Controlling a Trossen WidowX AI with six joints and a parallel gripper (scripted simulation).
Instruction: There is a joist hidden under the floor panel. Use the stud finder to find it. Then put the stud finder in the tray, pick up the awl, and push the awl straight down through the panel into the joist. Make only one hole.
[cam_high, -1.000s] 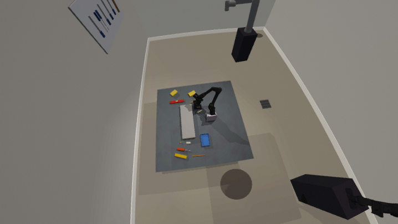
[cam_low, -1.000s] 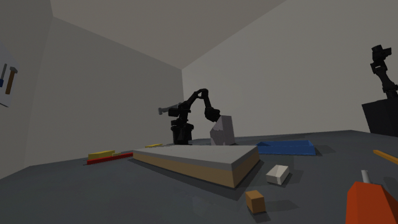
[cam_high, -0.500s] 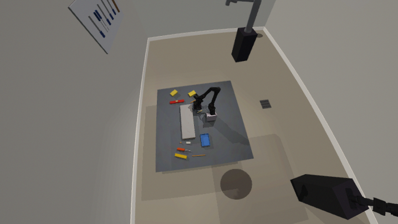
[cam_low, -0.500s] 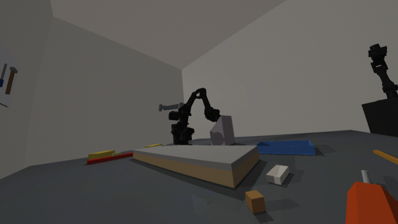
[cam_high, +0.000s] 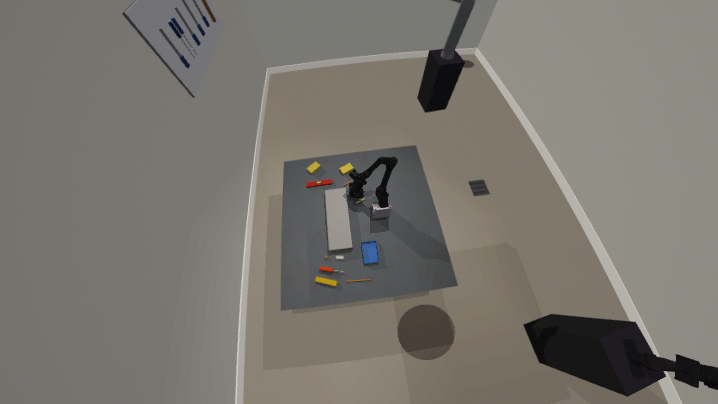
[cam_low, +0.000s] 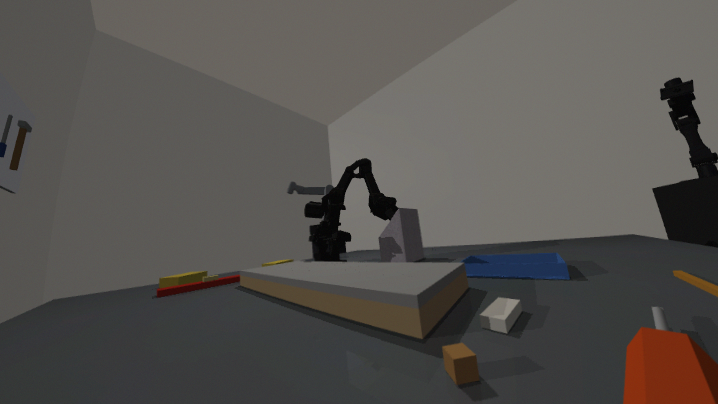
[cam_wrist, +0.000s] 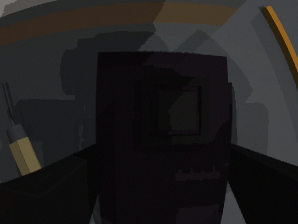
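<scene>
The awl lies 1 cm ahead of my gripper tip, 9 cm to the left of it and 2 cm below it. The rest, counted from my gripper tip: square light (2 cm ahead, 3 cm above); then red level (29 cm ahead, 17 cm to the right, 1 cm below); then black stud finder (1 cm ahead, 2 cm above).
</scene>
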